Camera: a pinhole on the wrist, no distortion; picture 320 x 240 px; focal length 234.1 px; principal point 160.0 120.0 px. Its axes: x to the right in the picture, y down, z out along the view. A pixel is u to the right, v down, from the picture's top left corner.
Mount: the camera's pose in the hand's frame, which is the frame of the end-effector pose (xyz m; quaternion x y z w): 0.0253 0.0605 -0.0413 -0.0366 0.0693 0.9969 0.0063
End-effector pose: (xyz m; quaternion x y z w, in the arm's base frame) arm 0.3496 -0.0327 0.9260 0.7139 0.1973 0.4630 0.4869
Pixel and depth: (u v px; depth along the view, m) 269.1 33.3 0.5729
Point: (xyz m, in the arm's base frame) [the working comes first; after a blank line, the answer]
In the camera's frame: 0.2670 -0.2122 0.5729

0.5584 -0.6382 1.0582
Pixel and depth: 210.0 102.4 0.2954
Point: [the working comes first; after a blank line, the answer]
In the camera's frame: 0.0631 -0.0222 0.2954

0.5069 -0.2555 0.9838
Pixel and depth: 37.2 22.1 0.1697
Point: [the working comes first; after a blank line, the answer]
In the camera's frame: -0.0890 -0.0710 0.1697

0.4795 -0.0891 1.0973
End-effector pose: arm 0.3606 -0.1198 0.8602 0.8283 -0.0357 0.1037 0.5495
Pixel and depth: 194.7 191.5 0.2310
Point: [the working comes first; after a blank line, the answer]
In the camera's frame: 0.0342 0.0706 0.2310

0.3563 -0.3084 0.8025
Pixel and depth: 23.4 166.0 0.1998
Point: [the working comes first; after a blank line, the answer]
In the camera's frame: -0.1166 0.0393 0.1998

0.4982 -0.2880 0.8669
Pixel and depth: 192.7 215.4 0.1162
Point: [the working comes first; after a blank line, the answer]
In the camera's frame: 0.0162 0.0474 0.1162

0.3658 -0.2039 0.8576
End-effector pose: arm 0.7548 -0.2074 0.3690 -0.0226 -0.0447 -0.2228 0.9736
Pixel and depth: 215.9 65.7 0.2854
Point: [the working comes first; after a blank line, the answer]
In the camera's frame: 0.0681 -0.0662 0.2854

0.7541 -0.0167 0.5843
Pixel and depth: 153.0 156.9 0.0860
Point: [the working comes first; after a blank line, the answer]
In the camera's frame: -0.0026 0.0136 0.0860

0.7962 -0.1607 0.4151
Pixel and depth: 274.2 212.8 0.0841
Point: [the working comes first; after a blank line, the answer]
In the camera's frame: 0.0410 0.0333 0.0841

0.7487 -0.1595 0.4090
